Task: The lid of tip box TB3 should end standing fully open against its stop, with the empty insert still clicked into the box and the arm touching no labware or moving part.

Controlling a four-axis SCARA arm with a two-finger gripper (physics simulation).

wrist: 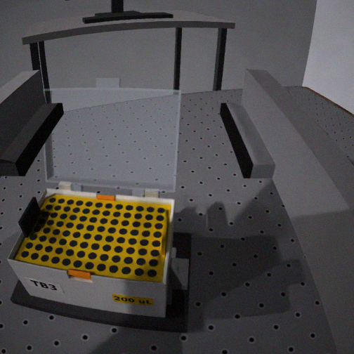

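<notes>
Tip box TB3 (100,292) stands at the lower left, its label facing me. Its clear lid (112,155) stands upright from the rear hinge; whether it rests on its stop cannot be told. The yellow insert (95,236) sits level in the box, its holes empty, with an orange clip at the front (80,274) and one at the rear (105,197). My gripper (139,87) is shut with nothing between its fingers, though a wide gap shows between the pads. The left finger overlaps the lid's left edge in view; contact cannot be judged.
A dark base (100,316) lies under the box. A dark upright tab (29,216) stands at the box's left side. The perforated deck (215,315) extends to the right and behind. A grey table (150,22) stands in the background. Arm shadows fall right of the box.
</notes>
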